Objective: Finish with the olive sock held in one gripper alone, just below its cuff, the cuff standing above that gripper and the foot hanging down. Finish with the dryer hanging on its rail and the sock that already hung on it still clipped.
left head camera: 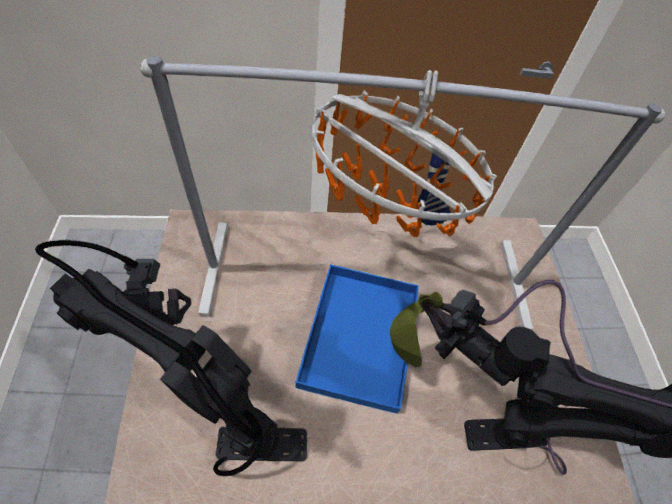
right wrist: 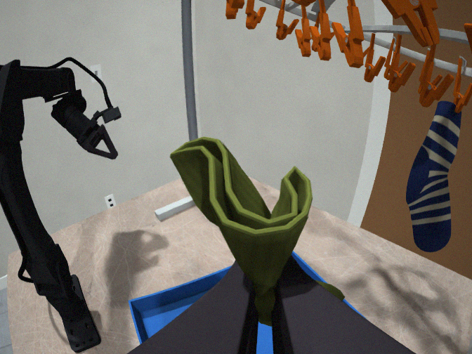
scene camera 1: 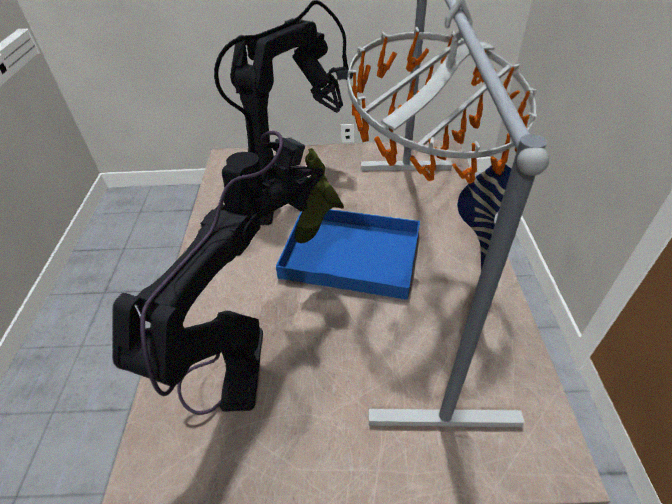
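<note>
The olive sock (left head camera: pixel 403 332) (scene camera 1: pixel 313 212) (right wrist: pixel 265 245) is held by my right gripper (left head camera: pixel 427 304) (scene camera 1: pixel 319 174) (right wrist: pixel 263 248), shut on it just below the cuff. The cuff stands above the fingertips with its opening folded inward, and the foot hangs down beside them. My left gripper (left head camera: pixel 178 306) (scene camera 1: pixel 331 100) (right wrist: pixel 115 156) is open and empty, well apart from the sock. The white dryer (left head camera: pixel 420 134) (scene camera 1: pixel 428 97) hangs by its hook on the grey rail (left head camera: pixel 260 73) (scene camera 1: pixel 491 75). The blue striped sock (left head camera: pixel 431 203) (scene camera 1: pixel 484 206) (right wrist: pixel 432 200) hangs clipped by its cuff.
A blue tray (left head camera: pixel 355 336) (scene camera 1: pixel 355 252) lies on the table (left head camera: pixel 260 336) (scene camera 1: pixel 325 379), its edge below the hanging olive foot. Orange clips hang around the dryer. The rack's posts (left head camera: pixel 181 162) (scene camera 1: pixel 480 303) rise from white feet at both ends of the rail.
</note>
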